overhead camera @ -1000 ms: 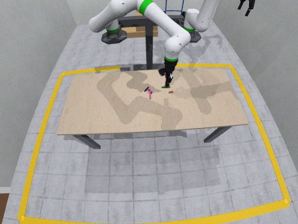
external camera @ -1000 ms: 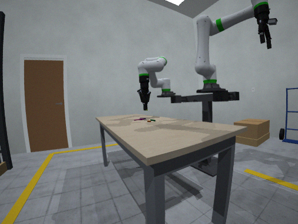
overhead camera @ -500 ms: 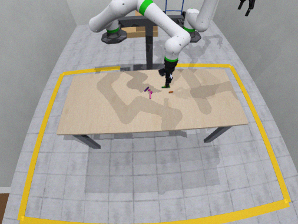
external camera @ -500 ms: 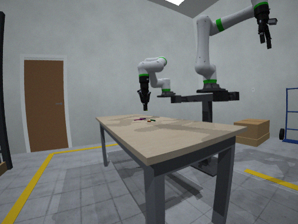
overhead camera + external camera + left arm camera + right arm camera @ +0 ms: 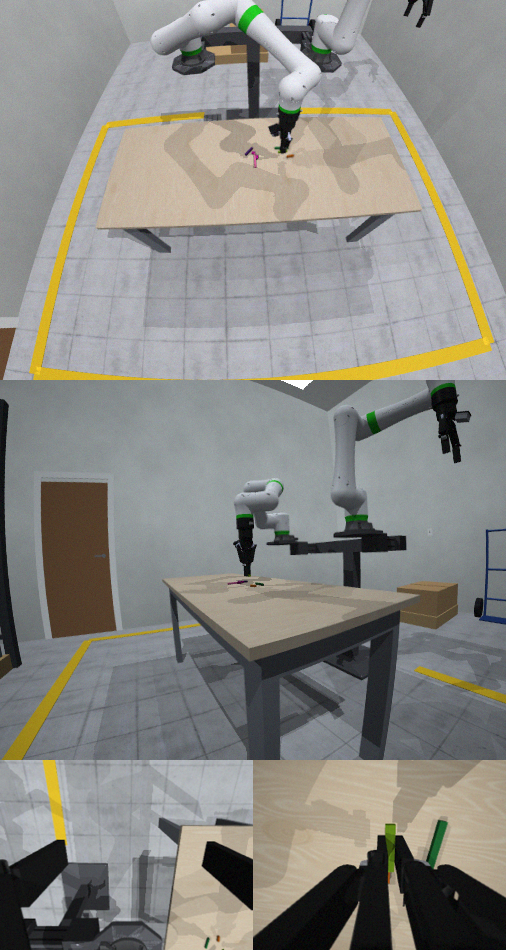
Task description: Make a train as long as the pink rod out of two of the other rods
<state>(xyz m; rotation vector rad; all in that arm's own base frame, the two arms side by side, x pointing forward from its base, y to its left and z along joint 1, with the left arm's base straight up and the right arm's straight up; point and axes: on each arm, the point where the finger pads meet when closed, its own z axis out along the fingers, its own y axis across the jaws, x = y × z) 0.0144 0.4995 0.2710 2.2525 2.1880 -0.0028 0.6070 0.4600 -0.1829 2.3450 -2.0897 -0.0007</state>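
Right now my right hand is 1 cm past the orange rod, 5 cm to the right of it and 8 cm above it. Also, from my right hand: pink rod: 2 cm ahead, 15 cm to the right, 8 cm below; lime rod: 3 cm below; green rod: 7 cm behind, 1 cm to the left, 8 cm below.
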